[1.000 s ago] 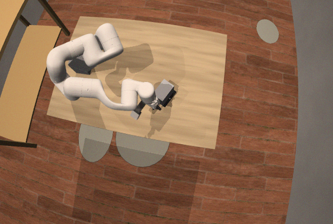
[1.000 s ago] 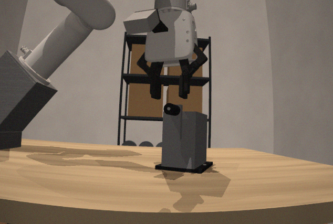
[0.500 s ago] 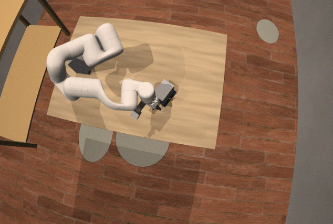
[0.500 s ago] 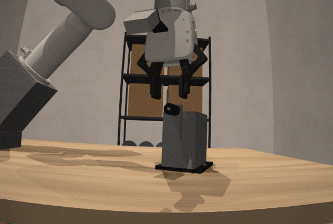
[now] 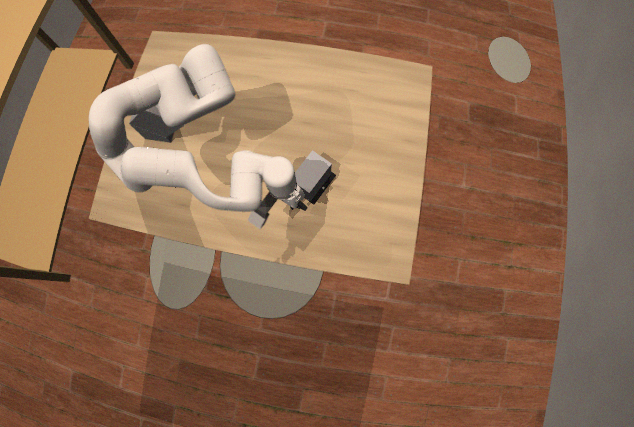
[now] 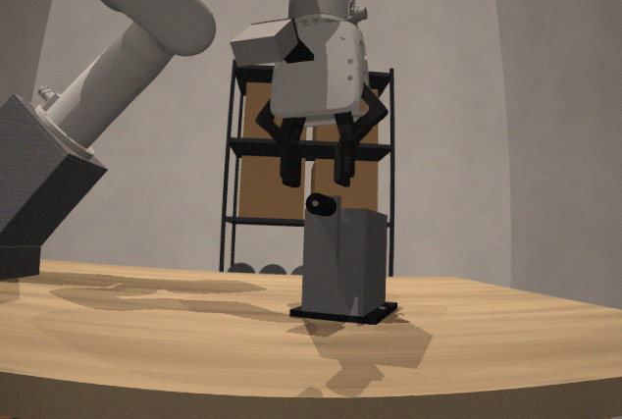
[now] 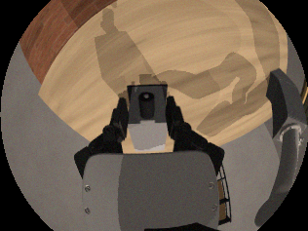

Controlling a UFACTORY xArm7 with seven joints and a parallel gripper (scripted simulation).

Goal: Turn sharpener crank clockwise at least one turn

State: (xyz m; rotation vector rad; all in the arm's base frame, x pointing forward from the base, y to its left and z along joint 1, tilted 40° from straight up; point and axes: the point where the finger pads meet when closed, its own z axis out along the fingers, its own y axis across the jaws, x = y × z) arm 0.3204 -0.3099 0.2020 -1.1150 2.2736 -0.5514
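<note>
My gripper is now 1 cm short of the black crank knob, 1 cm to the right of it and 4 cm above it.
</note>
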